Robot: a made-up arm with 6 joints. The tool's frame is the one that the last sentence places.
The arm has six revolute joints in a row. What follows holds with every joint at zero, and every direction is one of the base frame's. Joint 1 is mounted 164 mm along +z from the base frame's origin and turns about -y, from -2.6 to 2.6 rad. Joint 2 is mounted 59 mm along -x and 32 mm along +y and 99 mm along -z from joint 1 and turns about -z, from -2.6 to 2.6 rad. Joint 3 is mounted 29 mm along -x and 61 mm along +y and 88 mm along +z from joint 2 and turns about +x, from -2.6 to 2.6 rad. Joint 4 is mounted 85 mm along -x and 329 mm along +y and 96 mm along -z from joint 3 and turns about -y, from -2.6 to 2.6 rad. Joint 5 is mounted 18 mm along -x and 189 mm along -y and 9 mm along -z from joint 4 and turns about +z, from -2.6 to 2.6 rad. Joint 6 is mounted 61 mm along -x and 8 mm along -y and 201 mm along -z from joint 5 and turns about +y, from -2.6 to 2.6 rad. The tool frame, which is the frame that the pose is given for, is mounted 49 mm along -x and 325 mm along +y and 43 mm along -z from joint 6; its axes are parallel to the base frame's.
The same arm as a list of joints. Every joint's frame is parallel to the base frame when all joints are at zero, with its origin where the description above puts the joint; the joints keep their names.
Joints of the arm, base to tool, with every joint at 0 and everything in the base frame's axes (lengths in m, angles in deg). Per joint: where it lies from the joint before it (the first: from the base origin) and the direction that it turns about. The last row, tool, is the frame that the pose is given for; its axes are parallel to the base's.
joint 1: xyz 0.0000 0.0000 0.1640 axis 0 -1 0
joint 2: xyz -0.0590 0.0320 -0.0990 axis 0 0 -1
joint 3: xyz -0.0290 0.0610 0.0880 axis 1 0 0
joint 4: xyz -0.0850 0.3290 -0.0960 axis 0 -1 0
joint 5: xyz -0.0180 -0.1890 -0.0090 axis 0 0 1
joint 6: xyz -0.0610 -0.0080 -0.2010 axis 0 1 0
tool: xyz -0.0490 0.3250 -0.0430
Joint limits (deg, base to tool): -148.97..148.97 -148.97..148.97 -148.97..148.97 -148.97..148.97 -148.97..148.97 -148.97..148.97

